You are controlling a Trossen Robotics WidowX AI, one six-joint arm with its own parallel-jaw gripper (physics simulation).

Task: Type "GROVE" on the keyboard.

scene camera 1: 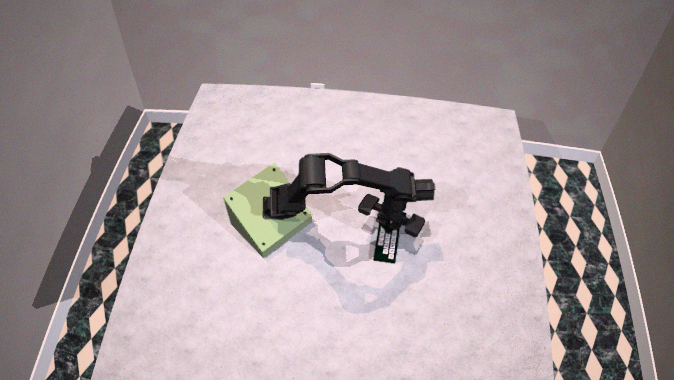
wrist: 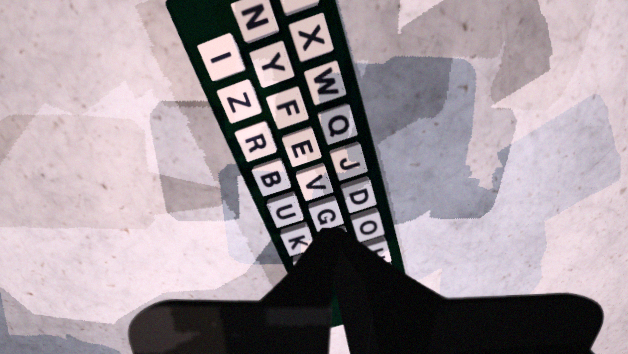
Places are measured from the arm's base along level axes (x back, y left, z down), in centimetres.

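Where they show: gripper, fingertip midpoint: [scene camera 1: 388,232] [wrist: 330,237]; arm's base, link origin: [scene camera 1: 273,208].
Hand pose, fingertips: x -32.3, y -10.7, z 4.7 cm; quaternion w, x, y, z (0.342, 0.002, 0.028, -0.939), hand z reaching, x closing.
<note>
Each offset is from my fingertips to the centre of the thing. Level surfaces: height alone.
A dark green keyboard @[dx -0.5, dy +1.3, dz +2.6 cm] [scene camera 1: 384,258] [wrist: 200,25] with white letter keys lies on the table. In the wrist view it runs from upper left to lower middle, with the G key @[dx +0.0, dy +0.0, dz +2.1 cm] [wrist: 326,215], R key @[dx +0.1, dy +4.9, dz +2.1 cm] [wrist: 255,143], O key @[dx -1.3, dy -1.9, dz +2.1 cm] [wrist: 368,228], V key @[dx -0.7, dy +1.7, dz +2.1 cm] [wrist: 315,183] and E key @[dx -1.3, dy +3.4, dz +2.1 cm] [wrist: 301,147] all showing. My gripper [scene camera 1: 390,227] [wrist: 330,237] is shut with nothing between its fingers. Its tips are over the middle row, right at the lower edge of the G key, and hide the key below G. Whether they touch a key cannot be told. The keyboard's far end is hidden under the gripper.
The arm stands on a light green block [scene camera 1: 245,220] left of the keyboard on the pale table @[dz +3.4 cm] [scene camera 1: 300,325]. The arm's shadows fall across the table around the keyboard. The table's right edge lies beyond the gripper, with a patterned floor [scene camera 1: 582,270] below it.
</note>
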